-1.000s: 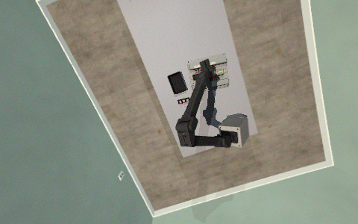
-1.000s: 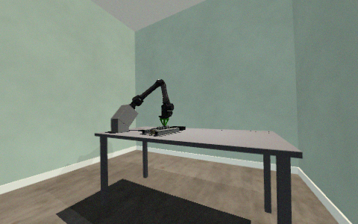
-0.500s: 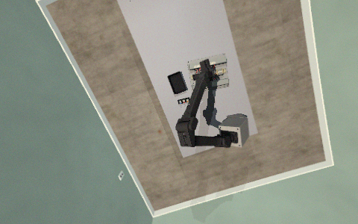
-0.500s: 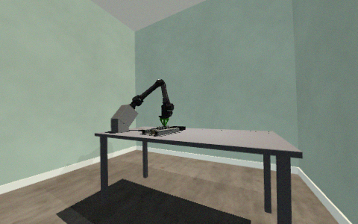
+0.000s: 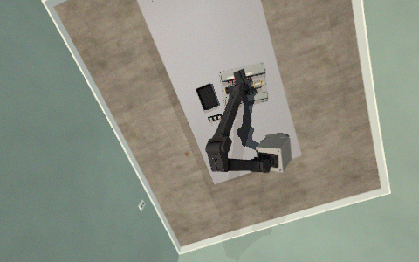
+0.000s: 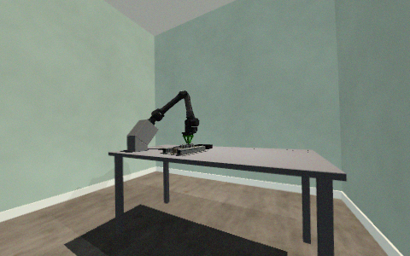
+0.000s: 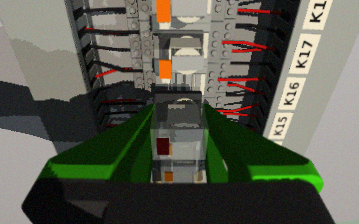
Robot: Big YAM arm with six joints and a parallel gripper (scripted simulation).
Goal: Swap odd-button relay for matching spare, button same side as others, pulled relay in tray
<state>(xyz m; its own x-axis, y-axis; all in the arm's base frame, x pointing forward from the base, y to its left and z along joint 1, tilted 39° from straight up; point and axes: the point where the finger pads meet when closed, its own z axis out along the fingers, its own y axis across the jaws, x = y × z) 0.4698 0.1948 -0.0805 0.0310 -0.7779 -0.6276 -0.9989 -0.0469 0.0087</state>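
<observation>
The black tray lies 230 mm to the left of my hand, 60 mm below it and 30 mm behind it. Round my hand: dark stand 200 mm to the left, 190 mm behind, 70 mm below.
</observation>
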